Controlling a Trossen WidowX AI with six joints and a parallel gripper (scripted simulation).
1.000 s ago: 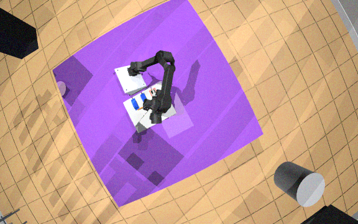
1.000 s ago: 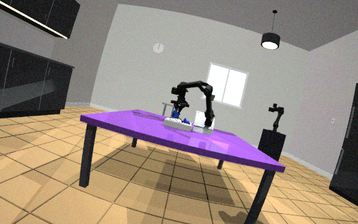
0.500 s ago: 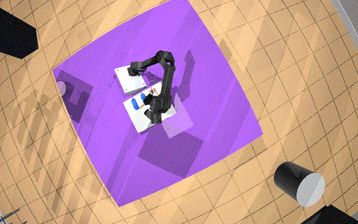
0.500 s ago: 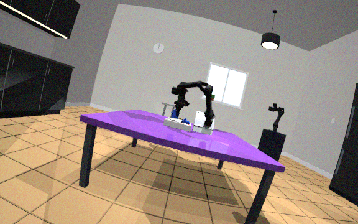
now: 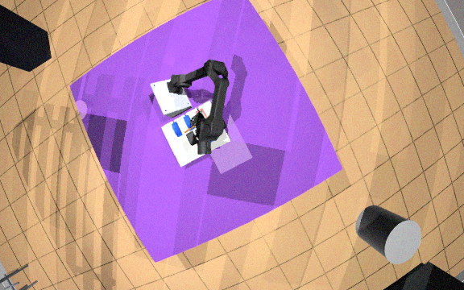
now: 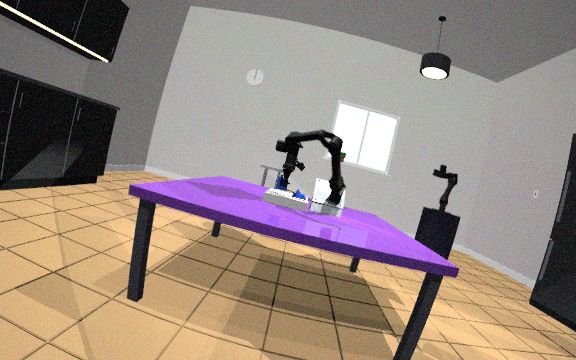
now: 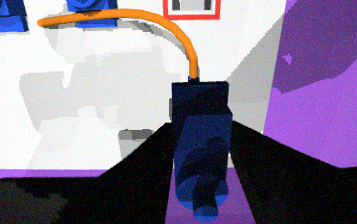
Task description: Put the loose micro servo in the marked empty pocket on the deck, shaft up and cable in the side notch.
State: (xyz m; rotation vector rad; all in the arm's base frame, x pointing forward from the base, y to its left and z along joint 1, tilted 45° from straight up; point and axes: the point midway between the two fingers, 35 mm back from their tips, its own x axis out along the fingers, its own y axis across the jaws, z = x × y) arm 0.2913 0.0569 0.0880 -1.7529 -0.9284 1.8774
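Now: gripper tip 2 cm short of the white deck, 7 cm to the left of it and 10 cm above it.
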